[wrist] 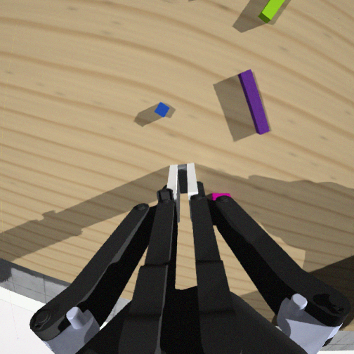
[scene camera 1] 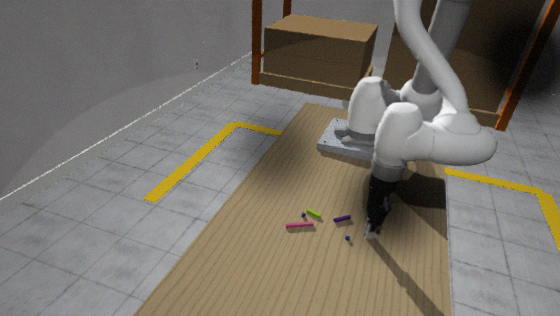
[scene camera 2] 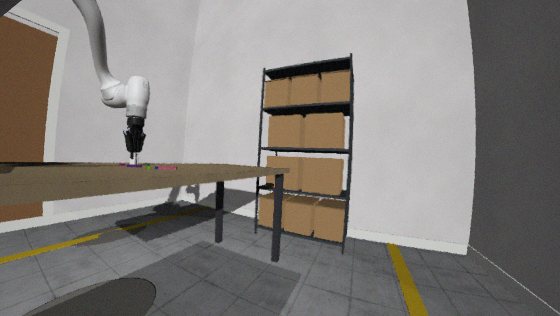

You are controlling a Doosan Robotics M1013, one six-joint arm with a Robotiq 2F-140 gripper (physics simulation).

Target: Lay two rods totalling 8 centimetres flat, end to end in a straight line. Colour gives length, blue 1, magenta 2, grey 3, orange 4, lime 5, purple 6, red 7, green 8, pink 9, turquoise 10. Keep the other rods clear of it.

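Places are measured from the arm's base along level axes (x ahead, y left, z up), in metres.
Pixels of known places: gripper, fingertip midpoint: (scene camera 1: 368, 236); arm's base, link origin: (scene camera 1: 362, 138).
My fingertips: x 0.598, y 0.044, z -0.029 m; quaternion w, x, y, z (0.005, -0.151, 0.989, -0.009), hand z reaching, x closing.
Note:
Ahead of a thing's pixels: the offset from my fingertips to its middle. Level surfaces: height alone.
My gripper (scene camera 1: 370, 232) (scene camera 2: 132, 160) (wrist: 183, 175) is shut on the grey rod (wrist: 182, 173), low at the table; its dark top shows between the white fingertips. The magenta rod @(0.018 m left, 0.047 m back, 0.005 m up) (scene camera 2: 122, 164) (wrist: 221, 196) lies just right of the fingers in the wrist view, partly hidden by them. The purple rod @(0.088 m right, 0.051 m back, 0.005 m up) (scene camera 1: 342, 218) (scene camera 2: 134, 166) (wrist: 254, 102) lies flat and apart, up and right of the fingertips in the wrist view. The lime rod @(0.185 m right, 0.049 m back, 0.005 m up) (scene camera 1: 313, 213) (scene camera 2: 148, 167) (wrist: 272, 9) lies beyond it. One blue rod @(0.064 m right, 0.033 m ahead, 0.005 m up) (scene camera 1: 347, 238) (wrist: 162, 109) lies near the gripper.
A second blue rod @(0.215 m right, 0.031 m back, 0.005 m up) (scene camera 1: 303, 215) lies beside the lime rod. The pink rod @(0.219 m right, 0.019 m ahead, 0.005 m up) (scene camera 1: 300, 225) (scene camera 2: 168, 168) lies near both. All rest on the long wooden table @(0.000 m up) (scene camera 1: 240, 270) (scene camera 2: 240, 172). The arm's base plate (scene camera 1: 330, 145) is at its far end. A shelf rack (scene camera 2: 351, 130) stands beyond the table.

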